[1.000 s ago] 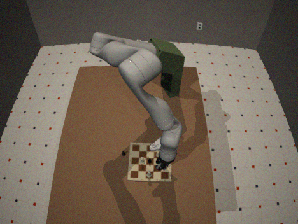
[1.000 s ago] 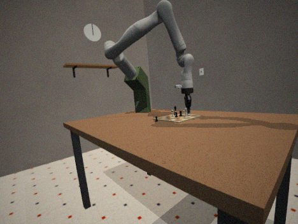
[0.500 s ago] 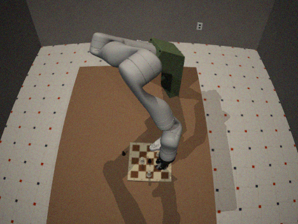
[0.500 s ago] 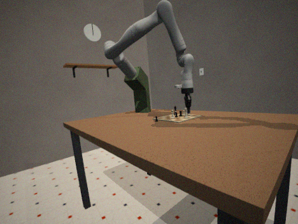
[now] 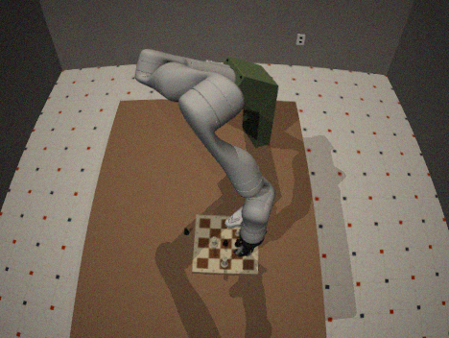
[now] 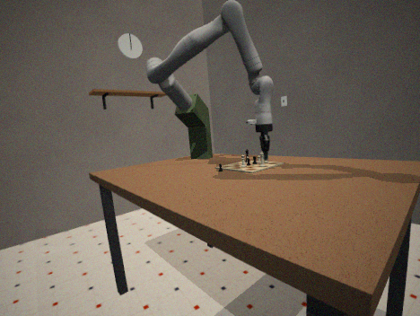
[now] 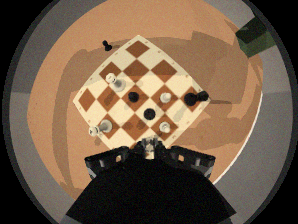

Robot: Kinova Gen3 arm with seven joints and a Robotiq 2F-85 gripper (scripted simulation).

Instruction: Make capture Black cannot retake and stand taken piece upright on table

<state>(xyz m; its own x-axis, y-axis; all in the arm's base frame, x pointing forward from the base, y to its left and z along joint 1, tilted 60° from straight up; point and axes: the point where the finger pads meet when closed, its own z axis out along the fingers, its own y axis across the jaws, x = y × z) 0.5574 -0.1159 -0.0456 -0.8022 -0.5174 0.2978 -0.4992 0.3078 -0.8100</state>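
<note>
The chessboard lies 6 cm to the right of my hand, 5 cm behind it and 4 cm below it. Also, from my hand: tall black piece 11 cm behind, 3 cm to the left.
</note>
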